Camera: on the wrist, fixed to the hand. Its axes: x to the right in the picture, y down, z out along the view.
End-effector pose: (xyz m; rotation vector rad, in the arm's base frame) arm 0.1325 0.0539 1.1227 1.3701 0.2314 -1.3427
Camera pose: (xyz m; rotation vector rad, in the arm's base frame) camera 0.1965 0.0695 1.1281 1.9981 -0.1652 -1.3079
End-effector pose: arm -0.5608 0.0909 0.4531 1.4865 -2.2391 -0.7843
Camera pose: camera -0.5726 0.0854 0.5179 1.6379 -2.5273 0.0986
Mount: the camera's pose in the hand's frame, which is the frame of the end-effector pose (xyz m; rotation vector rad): 0.0084 0.0467 -0.0460 0.6428 0.1528 0.0686
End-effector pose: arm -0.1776 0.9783 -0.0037 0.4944 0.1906 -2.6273
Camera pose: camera -0.1487 0.9433 -0.0518 0.8893 -0.6323 -2.5422
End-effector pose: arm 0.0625 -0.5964 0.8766 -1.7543 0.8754 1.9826
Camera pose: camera 0.0666 -0.6624 0.8765 -1.5077 1.4416 1.3799
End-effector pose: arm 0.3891 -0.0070 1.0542 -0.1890 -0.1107 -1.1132
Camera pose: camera 0.4345 -0.0039 1.0063 0.4623 -0.3155 -0.9703
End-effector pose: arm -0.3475 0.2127 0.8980 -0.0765 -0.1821 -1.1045
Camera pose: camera -0.2971 0.2193 0.8557 0.5700 -0.3856 -0.9359
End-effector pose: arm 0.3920 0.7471 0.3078 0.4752 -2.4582 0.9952
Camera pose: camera 0.3756 0.8107 0.3153 0.4882 -1.9923 1.7838
